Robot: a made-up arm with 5 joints. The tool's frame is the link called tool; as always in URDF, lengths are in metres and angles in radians. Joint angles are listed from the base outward.
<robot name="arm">
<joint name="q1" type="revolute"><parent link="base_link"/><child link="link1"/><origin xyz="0.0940 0.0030 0.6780" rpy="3.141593 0.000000 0.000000"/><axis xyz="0 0 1"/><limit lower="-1.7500" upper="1.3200"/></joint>
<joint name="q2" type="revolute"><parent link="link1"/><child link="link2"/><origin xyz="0.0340 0.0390 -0.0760" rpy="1.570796 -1.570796 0.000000"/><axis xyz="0 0 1"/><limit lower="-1.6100" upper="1.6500"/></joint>
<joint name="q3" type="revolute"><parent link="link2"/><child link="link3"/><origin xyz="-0.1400 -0.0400 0.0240" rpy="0.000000 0.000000 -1.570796"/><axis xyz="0 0 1"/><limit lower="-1.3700" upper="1.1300"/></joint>
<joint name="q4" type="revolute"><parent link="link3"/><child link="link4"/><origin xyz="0.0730 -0.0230 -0.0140" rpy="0.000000 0.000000 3.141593"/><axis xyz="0 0 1"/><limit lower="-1.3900" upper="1.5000"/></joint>
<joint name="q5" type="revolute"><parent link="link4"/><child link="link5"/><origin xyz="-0.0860 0.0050 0.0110" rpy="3.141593 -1.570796 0.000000"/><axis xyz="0 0 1"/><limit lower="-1.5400" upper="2.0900"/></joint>
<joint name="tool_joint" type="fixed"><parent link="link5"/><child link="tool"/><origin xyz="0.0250 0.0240 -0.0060" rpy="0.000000 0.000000 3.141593"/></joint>
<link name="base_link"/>
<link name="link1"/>
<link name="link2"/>
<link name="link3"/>
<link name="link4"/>
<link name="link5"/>
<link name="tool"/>
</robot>
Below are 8 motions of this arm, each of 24 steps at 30 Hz.
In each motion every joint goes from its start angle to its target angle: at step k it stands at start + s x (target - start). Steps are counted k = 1, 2, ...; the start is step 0. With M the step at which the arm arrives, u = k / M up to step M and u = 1 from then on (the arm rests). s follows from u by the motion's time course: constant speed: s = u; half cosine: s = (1 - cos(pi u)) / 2; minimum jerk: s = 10 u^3 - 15 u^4 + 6 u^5.
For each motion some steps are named. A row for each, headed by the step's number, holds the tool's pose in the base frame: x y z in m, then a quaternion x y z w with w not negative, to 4 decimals.
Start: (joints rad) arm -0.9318 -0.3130 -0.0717 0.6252 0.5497
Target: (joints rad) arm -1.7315 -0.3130 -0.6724 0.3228 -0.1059
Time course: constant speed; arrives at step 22
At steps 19, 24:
19: 0.0792 0.1470 1.0024 0.8695 0.0296 0.0087 0.4930
24: 0.0635 0.1324 1.0169 0.8907 0.1194 0.0120 0.4385

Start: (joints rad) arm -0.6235 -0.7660 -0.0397 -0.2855 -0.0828
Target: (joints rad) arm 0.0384 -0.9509 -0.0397 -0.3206 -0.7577
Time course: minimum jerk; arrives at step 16
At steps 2, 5, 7, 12, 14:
2: 0.1346 0.0427 1.0253 0.8825 -0.4070 -0.1183 0.2039
5: 0.1275 0.0345 1.0275 0.8866 -0.4078 -0.1295 0.1756
7: 0.1168 0.0264 1.0296 0.8914 -0.4085 -0.1369 0.1407
12: 0.0846 0.0193 1.0319 0.9014 -0.4095 -0.1263 0.0620
14: 0.0788 0.0201 1.0317 0.9028 -0.4095 -0.1209 0.0509

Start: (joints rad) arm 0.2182 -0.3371 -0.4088 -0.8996 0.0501
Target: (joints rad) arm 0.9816 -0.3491 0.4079 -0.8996 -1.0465
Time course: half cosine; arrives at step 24
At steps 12, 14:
12: 0.2010 -0.0515 1.0313 0.6613 -0.7322 -0.1586 0.0382
14: 0.2023 -0.0666 1.0228 0.6702 -0.7106 -0.2128 0.0248

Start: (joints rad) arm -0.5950 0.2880 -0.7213 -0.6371 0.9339
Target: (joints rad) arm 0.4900 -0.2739 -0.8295 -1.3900 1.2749
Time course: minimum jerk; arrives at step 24
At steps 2, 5, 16, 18, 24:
2: 0.3040 0.1164 0.9959 0.5574 -0.7936 -0.0056 0.2440
5: 0.3006 0.0959 1.0063 0.5284 -0.8244 -0.0091 0.2027
16: 0.1271 -0.0384 1.0620 -0.0500 0.9504 -0.0951 0.2918
18: 0.0961 -0.0329 1.0580 0.0215 0.9255 -0.1312 0.3545
24: 0.0687 -0.0217 1.0513 0.0868 0.8913 -0.1704 0.4112

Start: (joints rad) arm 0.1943 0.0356 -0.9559 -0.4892 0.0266
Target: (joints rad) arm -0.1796 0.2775 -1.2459 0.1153 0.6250
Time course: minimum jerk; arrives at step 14
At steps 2, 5, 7, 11, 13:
2: 0.2339 -0.0172 1.0514 0.6205 -0.7794 -0.0658 0.0569
5: 0.2546 -0.0110 1.0431 0.5963 -0.7889 -0.1013 0.1088
7: 0.2759 -0.0003 1.0310 0.5661 -0.7950 -0.1277 0.1766
11: 0.3047 0.0251 1.0056 0.5092 -0.7936 -0.1348 0.3045
13: 0.3081 0.0297 1.0013 0.4999 -0.7920 -0.1315 0.3247

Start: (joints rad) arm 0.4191 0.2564 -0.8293 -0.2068 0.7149
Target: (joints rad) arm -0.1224 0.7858 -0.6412 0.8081 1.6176
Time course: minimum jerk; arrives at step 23
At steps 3, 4, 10, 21, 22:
3: 0.3141 -0.1093 0.9778 0.1957 -0.8955 -0.2337 0.3243
4: 0.3186 -0.1088 0.9727 0.1905 -0.8887 -0.2384 0.3420
10: 0.3712 -0.0844 0.8885 0.1119 -0.7408 -0.2356 0.6190
21: 0.3725 -0.0070 0.7520 0.0120 -0.3087 0.0764 0.9480
22: 0.3721 -0.0064 0.7511 0.0116 -0.3046 0.0800 0.9491

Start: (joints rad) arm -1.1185 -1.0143 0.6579 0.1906 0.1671
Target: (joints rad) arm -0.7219 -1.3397 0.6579 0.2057 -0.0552
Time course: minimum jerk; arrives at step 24
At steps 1, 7, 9, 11, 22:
1: 0.1314 0.0861 0.9016 0.7270 -0.2327 -0.0919 0.6395
7: 0.1319 0.0776 0.9047 0.7380 -0.2470 -0.1184 0.6167
9: 0.1315 0.0708 0.9070 0.7465 -0.2588 -0.1384 0.5971
11: 0.1303 0.0628 0.9094 0.7561 -0.2730 -0.1605 0.5727
22: 0.1179 0.0351 0.9154 0.7873 -0.3295 -0.2269 0.4691

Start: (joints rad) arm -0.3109 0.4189 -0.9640 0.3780 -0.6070
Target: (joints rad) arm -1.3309 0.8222 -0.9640 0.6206 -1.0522
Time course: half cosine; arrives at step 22
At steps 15, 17, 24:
15: 0.2229 0.2893 0.8519 0.5648 0.1370 -0.5317 0.6160
17: 0.1925 0.3052 0.8389 0.5251 0.1721 -0.5248 0.6475
24: 0.1555 0.3187 0.8238 0.4770 0.2052 -0.5145 0.6824

